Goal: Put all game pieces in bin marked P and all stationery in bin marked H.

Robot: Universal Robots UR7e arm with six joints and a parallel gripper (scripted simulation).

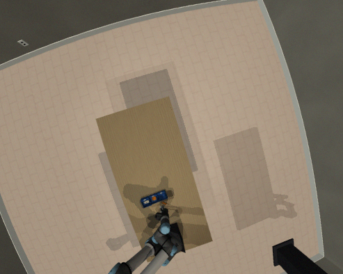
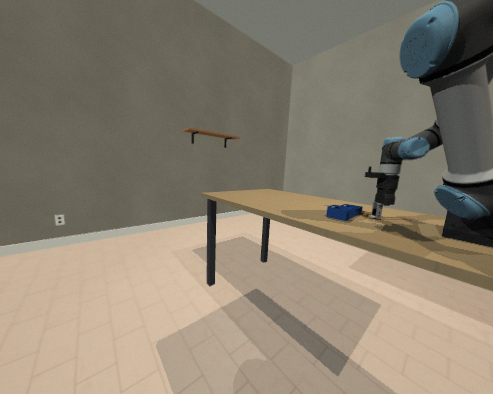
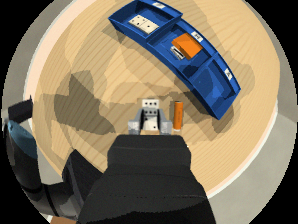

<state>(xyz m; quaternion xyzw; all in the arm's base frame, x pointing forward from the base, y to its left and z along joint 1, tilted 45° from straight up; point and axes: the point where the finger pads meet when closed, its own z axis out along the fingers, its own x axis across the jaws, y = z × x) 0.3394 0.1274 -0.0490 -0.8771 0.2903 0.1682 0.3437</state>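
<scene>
The orange stick lies 30 mm to the right of my hand, 30 mm ahead of it and 20 mm below it. Round my hand: orange block: 130 mm ahead, 60 mm to the left, 10 mm below.
</scene>
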